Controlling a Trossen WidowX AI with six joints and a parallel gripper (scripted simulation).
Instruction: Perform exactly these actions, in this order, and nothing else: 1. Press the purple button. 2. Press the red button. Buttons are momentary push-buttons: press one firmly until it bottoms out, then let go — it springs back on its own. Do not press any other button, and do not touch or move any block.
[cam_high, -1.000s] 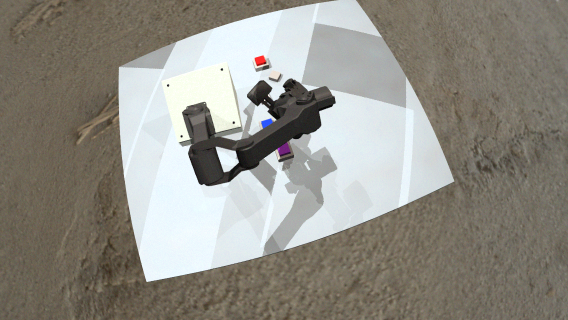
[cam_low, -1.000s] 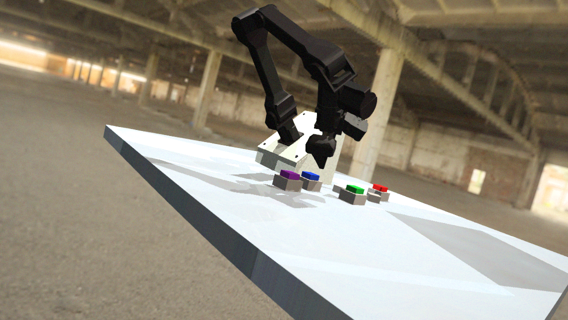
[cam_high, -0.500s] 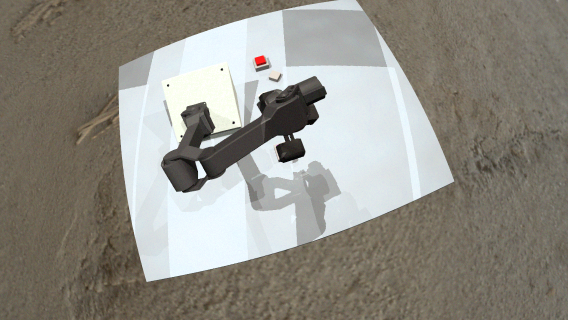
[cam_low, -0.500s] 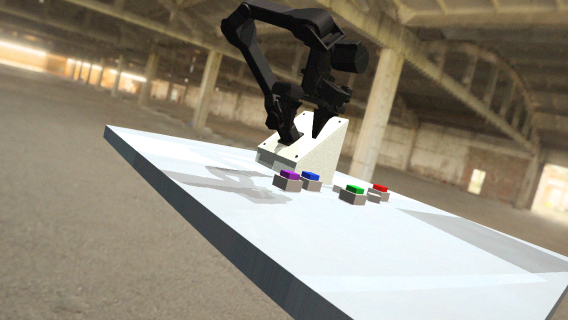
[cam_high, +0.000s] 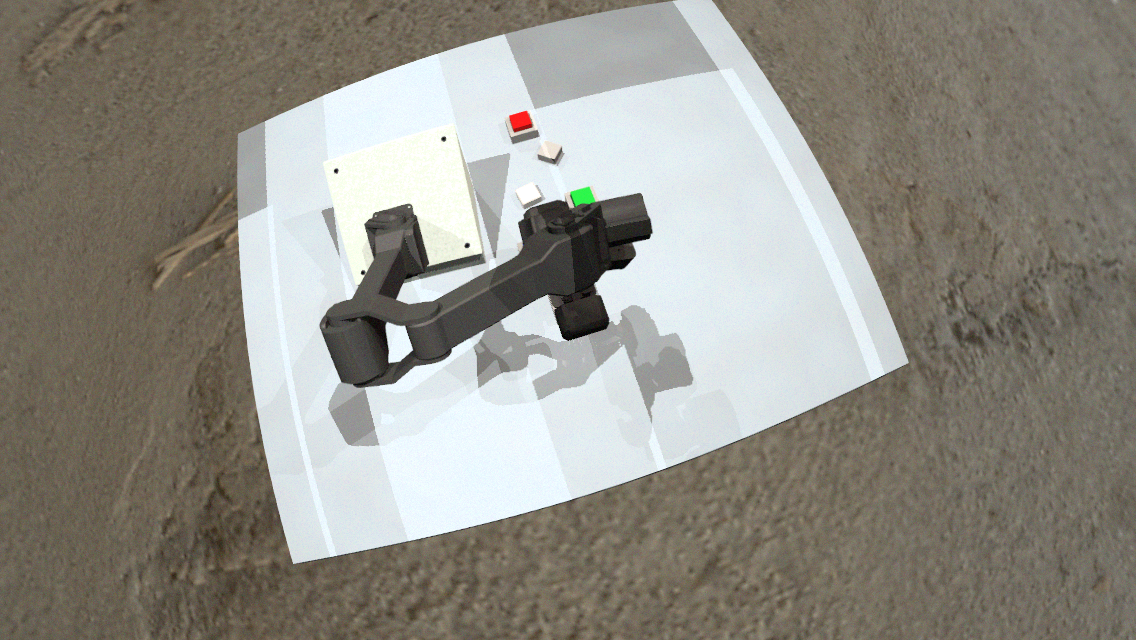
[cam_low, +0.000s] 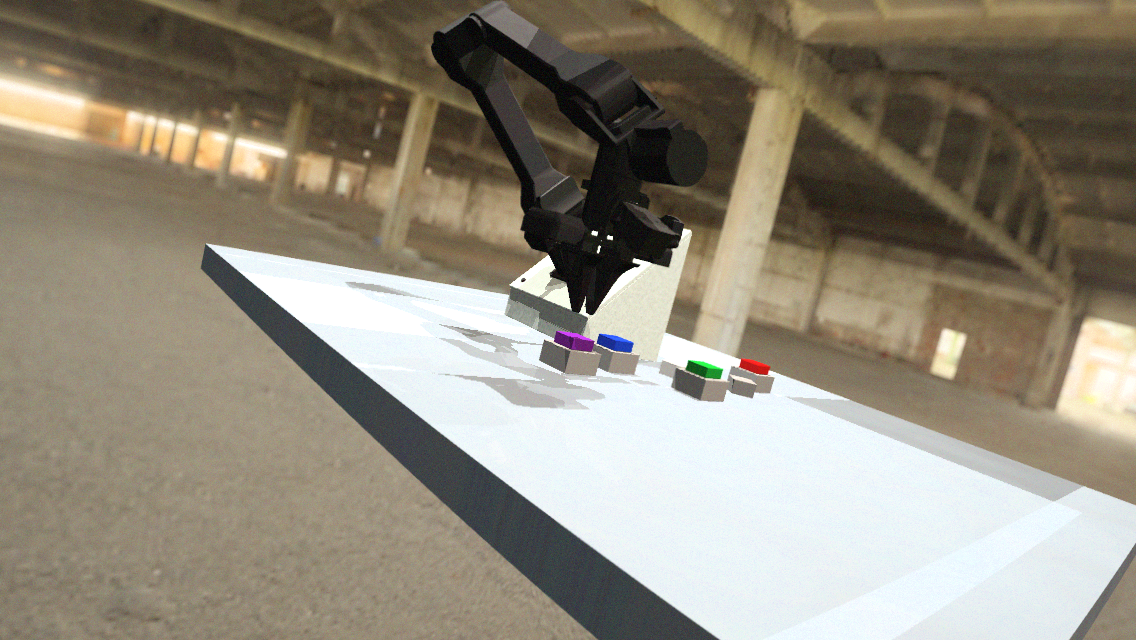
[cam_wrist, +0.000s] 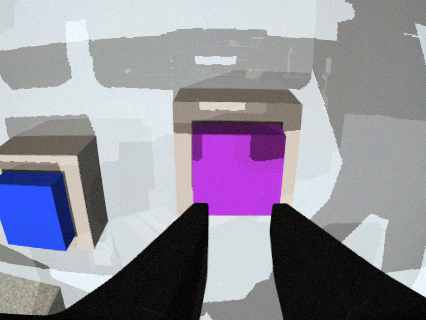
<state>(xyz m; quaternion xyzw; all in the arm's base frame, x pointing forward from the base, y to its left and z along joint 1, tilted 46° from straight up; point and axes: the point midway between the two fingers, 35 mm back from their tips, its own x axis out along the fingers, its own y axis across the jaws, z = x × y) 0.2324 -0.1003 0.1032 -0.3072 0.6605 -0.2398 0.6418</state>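
Now: the purple button 30 mm below my gripper tip. From my gripper tip the other things lie so: green button (160 mm to the left, 60 mm ahead, 30 mm below); then white block (200 mm to the left, 60 mm below, 20 mm behind); then blue button (90 mm to the left, 30 mm below, 30 mm behind).
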